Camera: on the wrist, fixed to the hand. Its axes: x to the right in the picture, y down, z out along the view.
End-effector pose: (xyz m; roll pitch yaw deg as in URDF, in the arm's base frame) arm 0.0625 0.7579 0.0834 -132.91 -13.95 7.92
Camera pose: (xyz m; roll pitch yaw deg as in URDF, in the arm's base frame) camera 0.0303 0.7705 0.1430 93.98 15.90 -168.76
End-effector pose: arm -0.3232 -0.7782 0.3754 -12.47 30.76 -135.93
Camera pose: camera -0.3522 -0.7162 0.3672 -25.43 -28.95 40.28
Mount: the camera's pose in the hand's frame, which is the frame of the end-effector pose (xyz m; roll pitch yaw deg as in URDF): -0.0149 -0.0592 -0.0320 -39.82 1.00 176.38
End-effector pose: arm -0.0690 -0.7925 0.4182 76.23 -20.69 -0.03
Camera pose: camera -0.0599 -0.7755 0.3520 -116.65 17.40 178.05
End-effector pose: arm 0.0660 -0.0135 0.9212 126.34 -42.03 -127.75
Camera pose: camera 0.1091 -0.0572 0.8899 -165.02 38.51 53.96
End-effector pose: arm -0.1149 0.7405 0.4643 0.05 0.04 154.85
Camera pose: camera -0.0762 0.7877 0.4323 -39.87 0.96 -28.77
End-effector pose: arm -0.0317 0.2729 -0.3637 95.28 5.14 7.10
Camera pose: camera -0.0560 0.3075 -0.4181 -134.99 -8.84 -173.57
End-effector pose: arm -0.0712 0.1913 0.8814 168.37 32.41 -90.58
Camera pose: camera -0.0067 0.1928 0.9058 149.63 -34.06 93.46
